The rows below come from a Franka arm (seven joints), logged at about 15 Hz.
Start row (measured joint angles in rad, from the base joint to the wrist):
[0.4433 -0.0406 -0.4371 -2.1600 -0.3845 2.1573 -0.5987]
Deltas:
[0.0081 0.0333 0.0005 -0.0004 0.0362 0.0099 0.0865]
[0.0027 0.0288 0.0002 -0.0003 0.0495 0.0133 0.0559]
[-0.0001 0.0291 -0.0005 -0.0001 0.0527 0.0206 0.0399]
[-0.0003 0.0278 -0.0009 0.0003 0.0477 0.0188 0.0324]
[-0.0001 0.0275 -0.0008 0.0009 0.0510 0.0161 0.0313]
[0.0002 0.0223 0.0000 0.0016 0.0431 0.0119 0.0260]
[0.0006 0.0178 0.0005 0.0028 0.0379 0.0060 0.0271]
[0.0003 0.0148 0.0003 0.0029 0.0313 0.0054 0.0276]
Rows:
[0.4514 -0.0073 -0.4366 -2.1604 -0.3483 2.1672 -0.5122]
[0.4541 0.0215 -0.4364 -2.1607 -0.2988 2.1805 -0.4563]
[0.4540 0.0506 -0.4369 -2.1608 -0.2461 2.2011 -0.4164]
[0.4537 0.0784 -0.4378 -2.1605 -0.1984 2.2199 -0.3840]
[0.4536 0.1059 -0.4386 -2.1596 -0.1474 2.2360 -0.3527]
[0.4538 0.1282 -0.4386 -2.1580 -0.1043 2.2479 -0.3267]
[0.4544 0.1460 -0.4381 -2.1552 -0.0664 2.2539 -0.2996]
[0.4547 0.1608 -0.4378 -2.1523 -0.0351 2.2593 -0.2720]

